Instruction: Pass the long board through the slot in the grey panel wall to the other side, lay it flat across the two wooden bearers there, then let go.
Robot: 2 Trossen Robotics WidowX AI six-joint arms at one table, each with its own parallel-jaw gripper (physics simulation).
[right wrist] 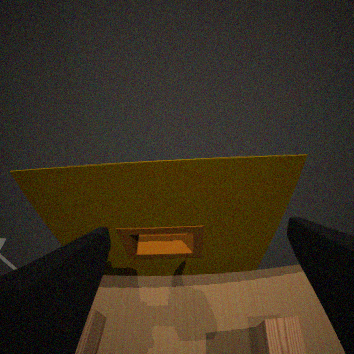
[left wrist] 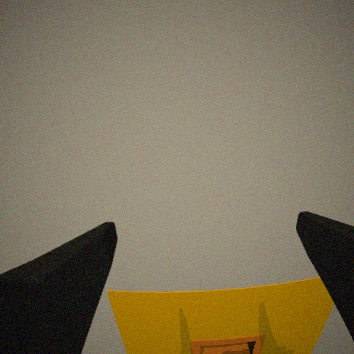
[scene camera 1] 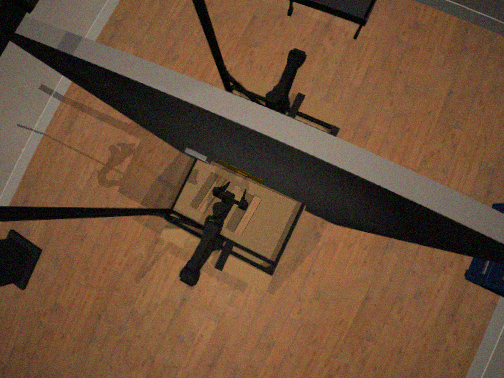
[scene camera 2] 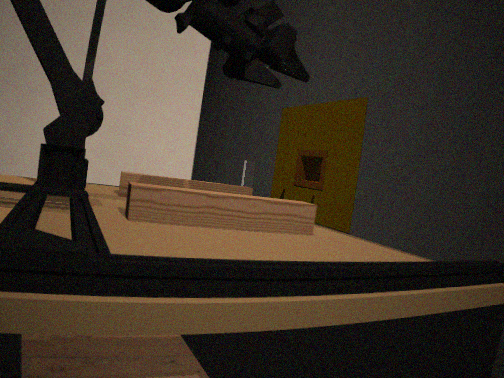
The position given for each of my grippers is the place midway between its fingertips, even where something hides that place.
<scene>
My left gripper shows in the left wrist view (208,227); in scene camera 1 it is hidden by a grey panel wall, in scene camera 2 it is hidden by a grey panel wall.
</scene>
